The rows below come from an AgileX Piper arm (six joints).
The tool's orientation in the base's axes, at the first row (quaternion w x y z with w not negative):
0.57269, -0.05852, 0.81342, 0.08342
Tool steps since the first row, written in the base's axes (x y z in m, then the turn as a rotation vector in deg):
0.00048, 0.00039, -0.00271, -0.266, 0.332, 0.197
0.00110, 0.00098, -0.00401, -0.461, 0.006, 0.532
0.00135, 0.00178, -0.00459, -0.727, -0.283, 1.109
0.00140, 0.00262, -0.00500, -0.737, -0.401, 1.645
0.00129, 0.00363, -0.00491, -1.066, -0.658, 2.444
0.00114, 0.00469, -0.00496, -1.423, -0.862, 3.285
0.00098, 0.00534, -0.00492, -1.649, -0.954, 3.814
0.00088, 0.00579, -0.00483, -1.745, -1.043, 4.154
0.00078, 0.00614, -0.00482, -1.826, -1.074, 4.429
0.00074, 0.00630, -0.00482, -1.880, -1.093, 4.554
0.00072, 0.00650, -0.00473, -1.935, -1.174, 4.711
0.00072, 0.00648, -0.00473, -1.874, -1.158, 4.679
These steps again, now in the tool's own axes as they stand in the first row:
0.00239, 0.00010, 0.00142, -0.096, 0.389, -0.243
0.00340, 0.00047, 0.00254, -0.345, 0.130, -0.599
0.00387, 0.00117, 0.00312, -0.799, -0.062, -1.094
0.00424, 0.00196, 0.00347, -1.300, -0.139, -1.304
0.00419, 0.00297, 0.00355, -1.942, -0.273, -1.923
0.00429, 0.00403, 0.00364, -2.613, -0.347, -2.571
0.00430, 0.00470, 0.00361, -3.035, -0.358, -2.973
0.00425, 0.00517, 0.00358, -3.323, -0.403, -3.192
0.00428, 0.00553, 0.00356, -3.554, -0.399, -3.363
0.00429, 0.00570, 0.00355, -3.654, -0.399, -3.458
0.00421, 0.00590, 0.00354, -3.783, -0.457, -3.577
0.00421, 0.00588, 0.00354, -3.773, -0.455, -3.507

